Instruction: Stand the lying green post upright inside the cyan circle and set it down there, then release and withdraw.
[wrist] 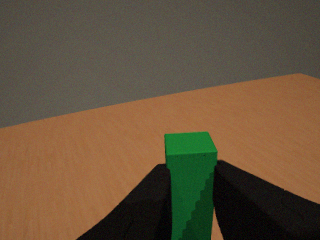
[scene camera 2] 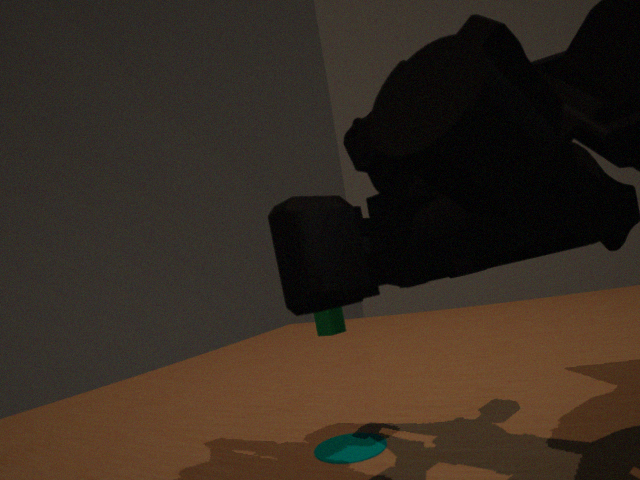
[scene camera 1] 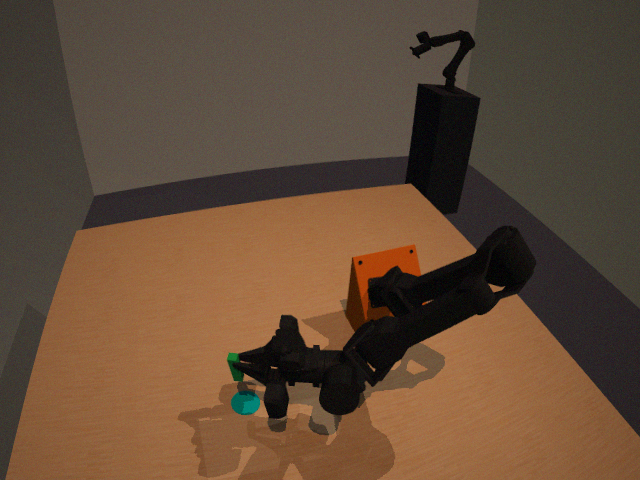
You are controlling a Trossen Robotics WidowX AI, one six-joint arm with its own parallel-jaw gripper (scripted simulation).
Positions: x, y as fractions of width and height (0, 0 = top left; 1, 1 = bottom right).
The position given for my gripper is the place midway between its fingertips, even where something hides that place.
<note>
My gripper (scene camera 2: 0.50, 0.56) holds a green post (scene camera 2: 0.52, 0.67).
My gripper shows as well in the wrist view (wrist: 0.59, 0.72) and in scene camera 1 (scene camera 1: 0.37, 0.75).
</note>
